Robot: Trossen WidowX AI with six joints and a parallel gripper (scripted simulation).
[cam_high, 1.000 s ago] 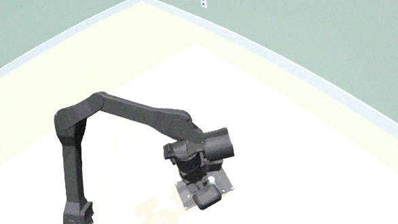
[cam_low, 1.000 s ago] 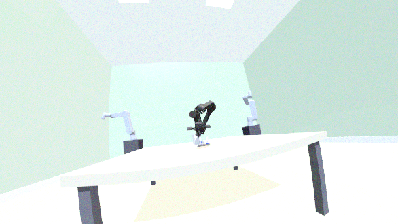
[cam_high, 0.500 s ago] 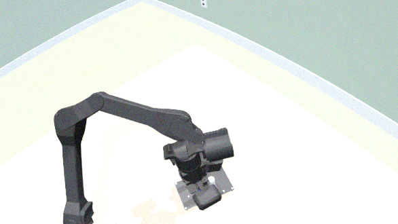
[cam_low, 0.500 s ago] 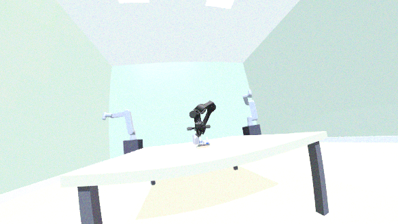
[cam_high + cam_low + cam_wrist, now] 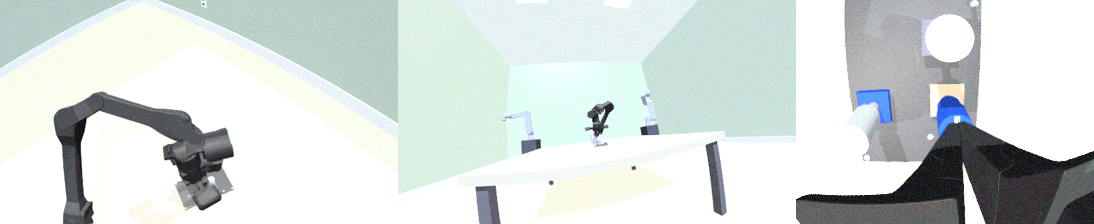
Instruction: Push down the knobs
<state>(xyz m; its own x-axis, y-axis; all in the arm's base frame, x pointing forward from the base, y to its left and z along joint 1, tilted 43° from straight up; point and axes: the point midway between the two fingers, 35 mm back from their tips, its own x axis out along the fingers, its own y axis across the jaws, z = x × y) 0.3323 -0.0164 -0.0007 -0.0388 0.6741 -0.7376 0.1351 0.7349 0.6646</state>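
The white knob lies 4 cm ahead of my gripper tip and 1 cm to the right of it. Round my gripper tip: blue knob 1 cm below.
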